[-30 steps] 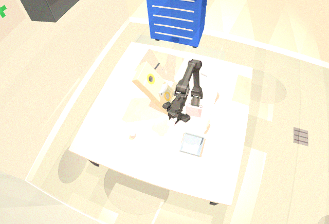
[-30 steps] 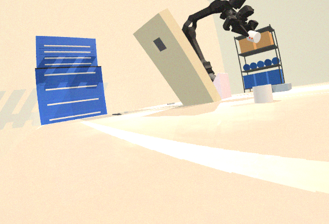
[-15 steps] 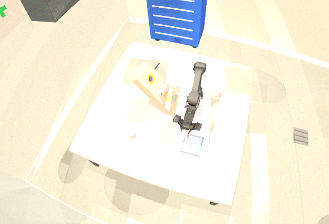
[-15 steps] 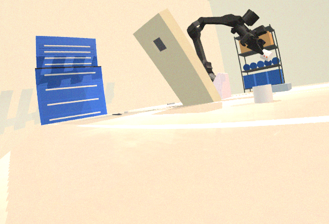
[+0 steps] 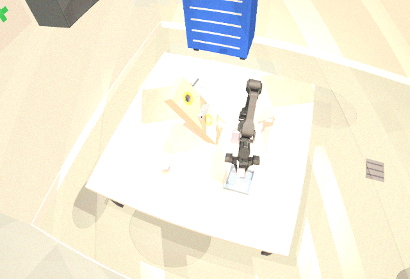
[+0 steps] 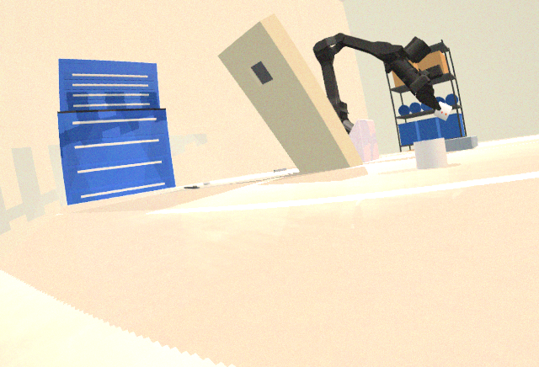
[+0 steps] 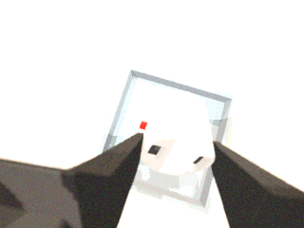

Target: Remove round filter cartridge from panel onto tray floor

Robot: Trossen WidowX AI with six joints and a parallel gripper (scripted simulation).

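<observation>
Now: the pale blue tray 110 mm below my gripper tip and 10 mm to the left of it. Also, from my gripper tip: round white filter cartridge: right at my gripper tip.
</observation>
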